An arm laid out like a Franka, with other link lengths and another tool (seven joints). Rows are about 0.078 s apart.
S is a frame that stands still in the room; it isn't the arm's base.
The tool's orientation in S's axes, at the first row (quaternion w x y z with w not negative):
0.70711, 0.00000, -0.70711, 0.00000
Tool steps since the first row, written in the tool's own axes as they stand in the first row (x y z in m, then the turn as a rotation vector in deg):
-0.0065, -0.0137, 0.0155, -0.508, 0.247, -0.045
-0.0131, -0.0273, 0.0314, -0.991, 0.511, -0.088
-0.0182, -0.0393, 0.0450, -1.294, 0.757, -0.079
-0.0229, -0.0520, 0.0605, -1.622, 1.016, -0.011
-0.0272, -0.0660, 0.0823, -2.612, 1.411, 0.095
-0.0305, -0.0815, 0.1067, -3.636, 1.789, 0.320
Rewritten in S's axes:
-0.0155, -0.0137, -0.0065, 0.045, 0.247, -0.508
-0.0314, -0.0273, -0.0131, 0.088, 0.511, -0.991
-0.0450, -0.0393, -0.0182, 0.079, 0.757, -1.294
-0.0605, -0.0520, -0.0229, 0.011, 1.016, -1.622
-0.0823, -0.0660, -0.0272, -0.095, 1.411, -2.612
-0.1067, -0.0815, -0.0305, -0.320, 1.789, -3.636

